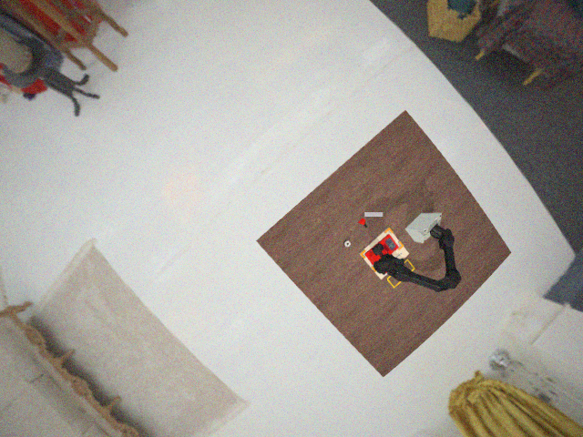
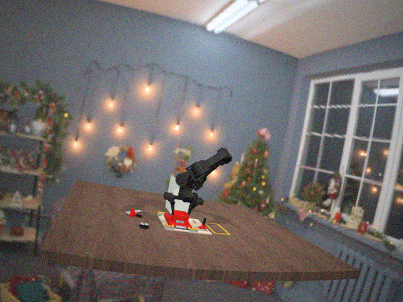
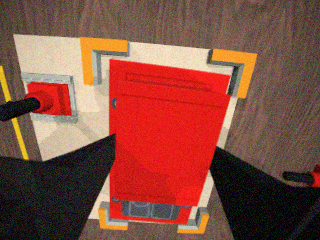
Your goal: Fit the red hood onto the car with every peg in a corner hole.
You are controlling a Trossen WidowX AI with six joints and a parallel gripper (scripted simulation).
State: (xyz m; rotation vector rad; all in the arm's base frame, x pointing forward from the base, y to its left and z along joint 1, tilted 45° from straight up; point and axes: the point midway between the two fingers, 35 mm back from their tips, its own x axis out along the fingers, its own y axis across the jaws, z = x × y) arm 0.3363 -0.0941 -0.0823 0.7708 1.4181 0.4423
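The red hood is right at my gripper tip. Also, from my gripper tip: beige jig 4 cm below, 4 cm behind, 3 cm to the left; then ring 19 cm to the right, 7 cm ahead, 5 cm below; then white bar 18 cm to the right, 18 cm behind, 5 cm below.
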